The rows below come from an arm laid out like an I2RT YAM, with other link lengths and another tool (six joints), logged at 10 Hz.
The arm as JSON. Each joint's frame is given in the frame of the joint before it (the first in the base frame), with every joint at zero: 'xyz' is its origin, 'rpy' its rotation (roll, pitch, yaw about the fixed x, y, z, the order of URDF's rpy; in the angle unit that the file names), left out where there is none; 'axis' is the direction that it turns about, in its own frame. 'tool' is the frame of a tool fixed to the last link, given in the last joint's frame.
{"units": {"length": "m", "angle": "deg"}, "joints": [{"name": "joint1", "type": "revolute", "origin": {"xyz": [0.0, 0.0, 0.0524]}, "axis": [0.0, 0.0, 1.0]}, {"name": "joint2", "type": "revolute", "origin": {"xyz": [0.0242, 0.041, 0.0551], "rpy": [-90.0, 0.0, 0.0]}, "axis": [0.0, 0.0, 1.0]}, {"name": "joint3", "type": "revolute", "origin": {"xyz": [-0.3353, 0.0, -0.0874], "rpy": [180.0, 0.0, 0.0]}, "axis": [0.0, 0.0, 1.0]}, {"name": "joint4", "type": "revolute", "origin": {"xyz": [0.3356, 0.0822, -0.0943]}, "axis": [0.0, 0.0, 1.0]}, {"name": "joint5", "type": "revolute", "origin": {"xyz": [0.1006, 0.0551, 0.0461], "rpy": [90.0, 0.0, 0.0]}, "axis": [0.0, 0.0, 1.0]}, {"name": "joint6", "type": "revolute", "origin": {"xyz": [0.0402, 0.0, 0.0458], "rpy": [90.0, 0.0, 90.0]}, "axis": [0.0, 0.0, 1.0]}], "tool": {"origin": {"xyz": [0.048, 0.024, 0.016], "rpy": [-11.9, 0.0, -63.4]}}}
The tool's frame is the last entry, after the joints.
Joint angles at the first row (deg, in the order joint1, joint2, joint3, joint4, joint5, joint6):
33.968 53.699 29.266 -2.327 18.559 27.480
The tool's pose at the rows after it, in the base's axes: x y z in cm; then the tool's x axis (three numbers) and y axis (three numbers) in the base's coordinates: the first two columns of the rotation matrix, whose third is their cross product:
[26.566 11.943 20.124 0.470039 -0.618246 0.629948 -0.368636 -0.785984 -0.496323]
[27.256 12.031 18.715 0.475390 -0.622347 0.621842 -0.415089 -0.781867 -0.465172]
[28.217 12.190 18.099 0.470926 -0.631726 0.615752 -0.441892 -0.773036 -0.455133]
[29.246 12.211 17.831 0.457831 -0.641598 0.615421 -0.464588 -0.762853 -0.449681]
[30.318 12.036 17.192 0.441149 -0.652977 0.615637 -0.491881 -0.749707 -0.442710]
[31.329 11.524 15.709 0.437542 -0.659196 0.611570 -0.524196 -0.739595 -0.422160]
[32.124 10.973 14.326 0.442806 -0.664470 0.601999 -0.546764 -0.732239 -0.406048]
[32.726 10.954 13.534 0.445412 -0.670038 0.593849 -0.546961 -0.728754 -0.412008]
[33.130 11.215 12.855 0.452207 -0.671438 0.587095 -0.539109 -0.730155 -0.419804]
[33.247 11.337 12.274 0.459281 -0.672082 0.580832 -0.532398 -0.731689 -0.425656]
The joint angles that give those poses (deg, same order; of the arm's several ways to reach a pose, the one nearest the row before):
33.262 58.376 29.770 -2.183 19.616 28.735
32.641 62.048 30.120 -1.835 20.504 29.835
31.861 65.155 31.127 -0.922 20.799 30.525
30.917 67.768 32.328 -0.022 21.256 30.860
29.695 70.634 33.142 1.428 21.790 31.204
28.023 74.137 33.277 3.203 21.679 31.332
26.448 77.052 33.278 4.707 20.828 31.344
25.852 78.969 33.277 6.721 19.926 31.392
25.845 80.559 33.201 8.660 19.123 31.419
25.847 81.467 32.800 10.131 18.395 31.442

